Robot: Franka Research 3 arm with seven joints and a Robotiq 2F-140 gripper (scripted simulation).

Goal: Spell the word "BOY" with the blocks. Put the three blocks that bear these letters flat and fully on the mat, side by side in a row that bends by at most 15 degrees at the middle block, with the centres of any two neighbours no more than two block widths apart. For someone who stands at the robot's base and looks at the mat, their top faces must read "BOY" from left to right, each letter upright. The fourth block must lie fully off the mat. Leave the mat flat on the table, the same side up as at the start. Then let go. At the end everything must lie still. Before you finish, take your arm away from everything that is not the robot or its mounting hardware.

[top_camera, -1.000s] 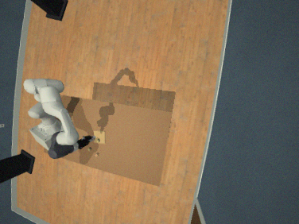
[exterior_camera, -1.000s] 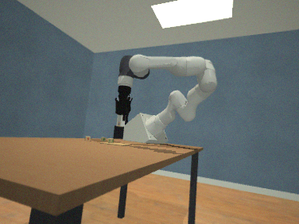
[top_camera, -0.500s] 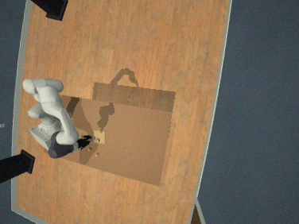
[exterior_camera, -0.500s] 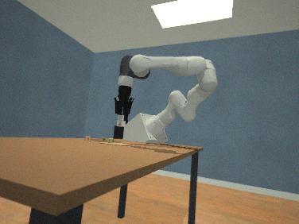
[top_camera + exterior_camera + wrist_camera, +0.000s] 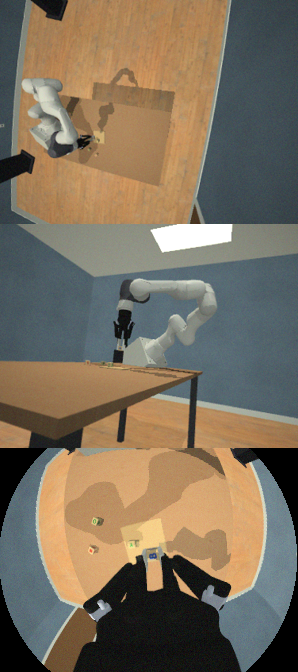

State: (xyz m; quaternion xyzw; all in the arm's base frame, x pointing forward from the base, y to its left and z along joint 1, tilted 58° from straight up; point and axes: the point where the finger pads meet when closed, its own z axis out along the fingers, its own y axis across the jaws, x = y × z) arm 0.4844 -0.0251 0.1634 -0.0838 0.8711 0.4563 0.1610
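Now: hand 140 mm above the mat and 30 mm to the left of it.
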